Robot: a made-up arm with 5 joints.
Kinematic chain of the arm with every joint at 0, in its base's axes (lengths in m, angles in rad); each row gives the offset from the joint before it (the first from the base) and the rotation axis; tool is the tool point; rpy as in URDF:
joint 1: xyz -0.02 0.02 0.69 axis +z
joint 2: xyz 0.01 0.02 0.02 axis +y
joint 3: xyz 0.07 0 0.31 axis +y
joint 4: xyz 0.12 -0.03 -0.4 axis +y
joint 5: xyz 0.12 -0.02 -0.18 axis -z
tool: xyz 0 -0.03 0.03 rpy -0.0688 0.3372 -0.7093
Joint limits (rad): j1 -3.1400..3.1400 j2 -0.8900..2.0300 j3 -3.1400..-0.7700 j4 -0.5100..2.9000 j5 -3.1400..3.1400
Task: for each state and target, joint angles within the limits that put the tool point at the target. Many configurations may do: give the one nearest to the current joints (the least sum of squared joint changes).
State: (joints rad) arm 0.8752 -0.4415 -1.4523 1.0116 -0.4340
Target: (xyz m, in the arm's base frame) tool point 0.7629 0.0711 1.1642
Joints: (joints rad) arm 0.1351 0.4023 -2.0577 0.6107 -0.5952
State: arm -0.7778 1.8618 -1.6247 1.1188 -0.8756
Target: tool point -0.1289 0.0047 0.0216
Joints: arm -0.3409 2.0300 -1.2899 1.0135 -0.8035
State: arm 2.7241 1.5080 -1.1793 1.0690 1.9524
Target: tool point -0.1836 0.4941 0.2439
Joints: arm 1.9432 1.1556 -1.4152 1.0346 1.9071
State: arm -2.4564 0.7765 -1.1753 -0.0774 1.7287
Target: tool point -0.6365 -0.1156 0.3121
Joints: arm -2.8841 1.0428 -1.2337 -0.0539 1.7096
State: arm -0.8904 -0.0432 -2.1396 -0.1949 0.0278
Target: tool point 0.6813 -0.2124 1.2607
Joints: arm -0.2388 0.4944 -2.2122 0.0651 -0.0639
